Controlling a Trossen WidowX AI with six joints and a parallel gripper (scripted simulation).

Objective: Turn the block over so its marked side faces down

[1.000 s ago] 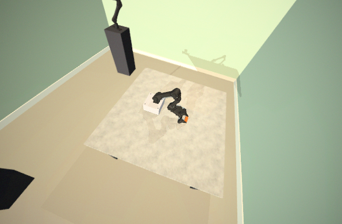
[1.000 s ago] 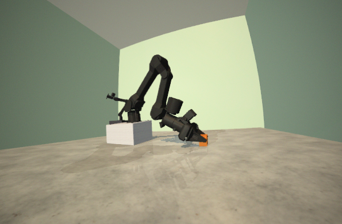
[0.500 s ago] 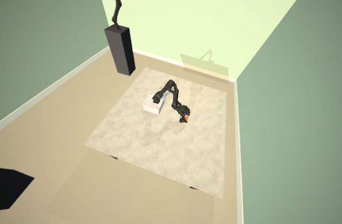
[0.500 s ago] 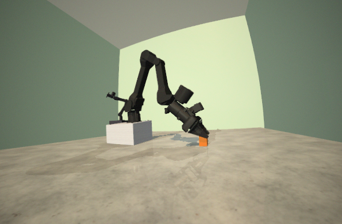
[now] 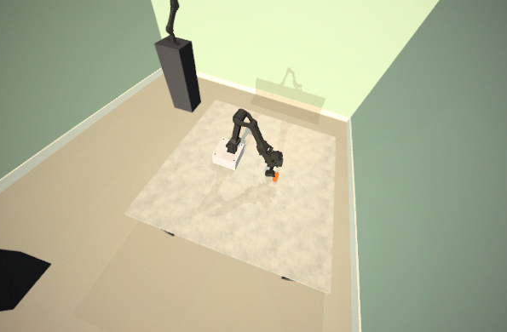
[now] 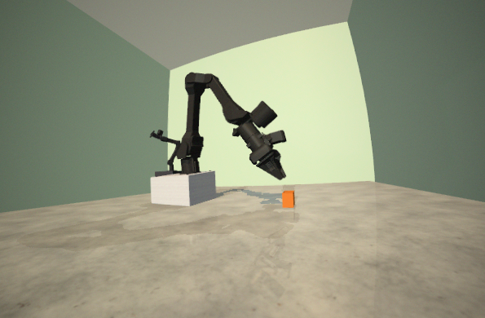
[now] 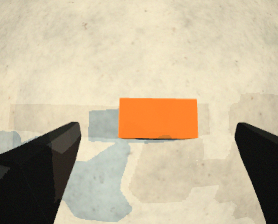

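Now: gripper tip 6 cm above the orange block.
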